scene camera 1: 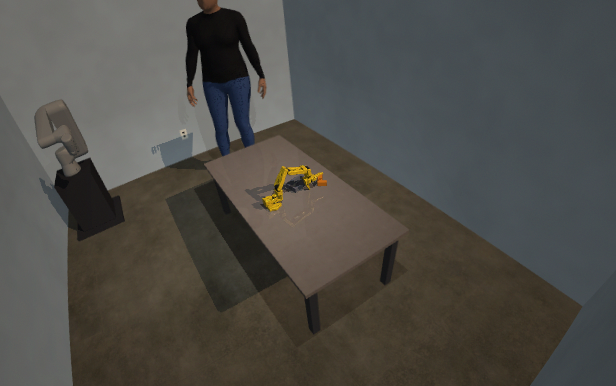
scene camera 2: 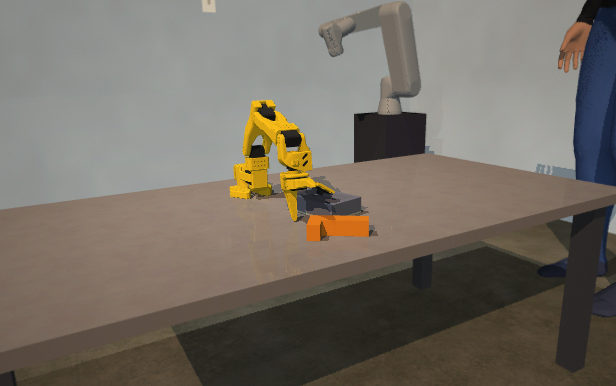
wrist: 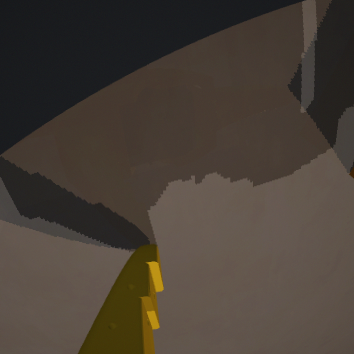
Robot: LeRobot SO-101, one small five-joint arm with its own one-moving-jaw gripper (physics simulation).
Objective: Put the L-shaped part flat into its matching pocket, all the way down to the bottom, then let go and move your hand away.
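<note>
The orange L-shaped part (scene camera 1: 322, 183) (scene camera 2: 348, 226) lies flat on the table, beside the dark grey block, on the side away from the arm's base. A sliver of orange (wrist: 352, 173) shows at the right edge of the wrist view. The dark grey block (scene camera 1: 295, 185) (scene camera 2: 347, 204) is partly covered by the arm and its shadow; its pocket cannot be made out. My gripper (scene camera 1: 315, 182) (scene camera 2: 314, 205) is fully open and empty. In scene camera 2 its lower jaw points down near the table, left of the block and apart from the orange part. One notched jaw shows in the wrist view.
The yellow arm's base (scene camera 1: 272, 201) (scene camera 2: 252, 182) stands on the brown table (scene camera 1: 345, 240) (scene camera 2: 125, 260). A person (scene camera 1: 220, 50) stands beyond the table. A grey robot arm (scene camera 1: 62, 135) (scene camera 2: 400, 50) stands on a black pedestal (scene camera 1: 87, 200) (scene camera 2: 390, 137) away from the table.
</note>
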